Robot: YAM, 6 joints.
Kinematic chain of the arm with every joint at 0, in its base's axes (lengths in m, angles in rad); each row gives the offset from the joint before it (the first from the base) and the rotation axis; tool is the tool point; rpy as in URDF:
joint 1: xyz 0 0 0.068 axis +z
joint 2: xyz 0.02 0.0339 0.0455 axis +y
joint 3: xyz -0.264 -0.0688 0 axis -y
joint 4: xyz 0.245 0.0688 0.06 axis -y
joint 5: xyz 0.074 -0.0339 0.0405 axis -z
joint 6: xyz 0.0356 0 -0.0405 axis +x
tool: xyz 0 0 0 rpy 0 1.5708 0
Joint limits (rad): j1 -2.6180..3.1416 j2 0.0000..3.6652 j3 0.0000..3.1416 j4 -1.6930..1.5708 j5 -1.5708..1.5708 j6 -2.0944..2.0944
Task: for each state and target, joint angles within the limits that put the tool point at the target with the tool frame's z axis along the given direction. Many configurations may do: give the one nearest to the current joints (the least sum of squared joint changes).
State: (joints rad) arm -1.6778 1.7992 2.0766 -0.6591 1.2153 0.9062
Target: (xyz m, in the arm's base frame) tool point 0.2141 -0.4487 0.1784 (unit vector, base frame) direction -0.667 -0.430 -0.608
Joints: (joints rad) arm -1.0689 2.5254 2.3157 -1.2691 0.9138 0.9062
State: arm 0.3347 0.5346 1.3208 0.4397 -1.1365 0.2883
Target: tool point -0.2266 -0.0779 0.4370 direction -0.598 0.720 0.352
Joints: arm 0.4671 0.0021 1.1254 0.9850 -1.1486 0.2883
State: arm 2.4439 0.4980 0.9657 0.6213 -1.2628 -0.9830
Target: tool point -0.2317 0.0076 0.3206 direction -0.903 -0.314 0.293
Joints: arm 3.0478 1.0283 0.5762 0.7771 -0.4085 -0.9830
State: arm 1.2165 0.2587 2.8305 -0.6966 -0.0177 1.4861
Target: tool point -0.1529 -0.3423 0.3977 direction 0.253 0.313 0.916
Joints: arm 1.1412 0.0025 2.0929 -0.9221 0.0998 1.4861
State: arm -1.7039 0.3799 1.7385 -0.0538 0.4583 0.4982
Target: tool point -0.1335 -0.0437 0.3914 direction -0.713 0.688 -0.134
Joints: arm -2.5788 0.8375 1.1070 -0.7859 1.2959 0.4982
